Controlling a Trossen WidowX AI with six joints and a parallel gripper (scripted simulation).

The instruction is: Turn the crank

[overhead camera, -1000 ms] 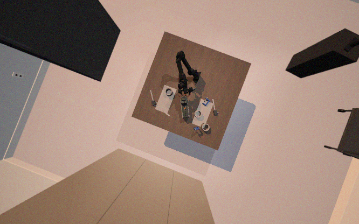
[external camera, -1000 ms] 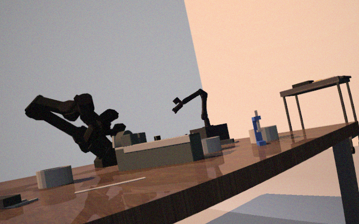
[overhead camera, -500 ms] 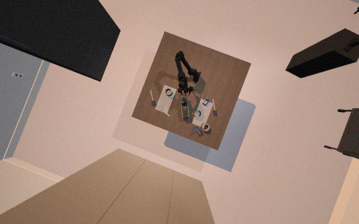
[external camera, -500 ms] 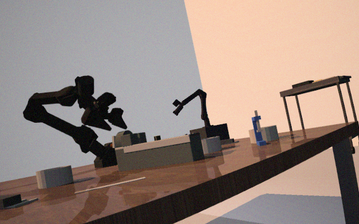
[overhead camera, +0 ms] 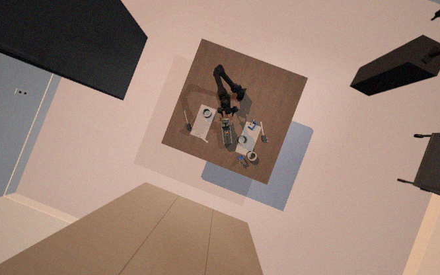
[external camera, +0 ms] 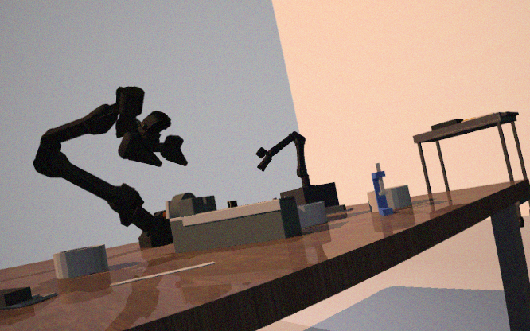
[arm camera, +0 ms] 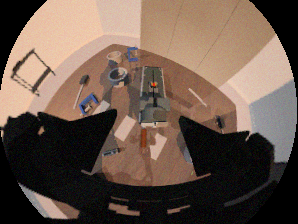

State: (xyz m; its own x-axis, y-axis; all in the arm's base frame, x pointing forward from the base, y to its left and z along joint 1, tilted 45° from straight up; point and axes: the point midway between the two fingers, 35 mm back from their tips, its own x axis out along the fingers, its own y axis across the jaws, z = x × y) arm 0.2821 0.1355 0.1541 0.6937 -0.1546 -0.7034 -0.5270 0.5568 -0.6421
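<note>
My gripper tip is 110 mm above the crank handle, 30 mm past it and 20 mm to the left of it. Round my gripper tip: red pointer (140 mm ahead, 120 mm below, 70 mm to the left); then thin white rod (320 mm ahead, 200 mm below, 140 mm to the right).
</note>
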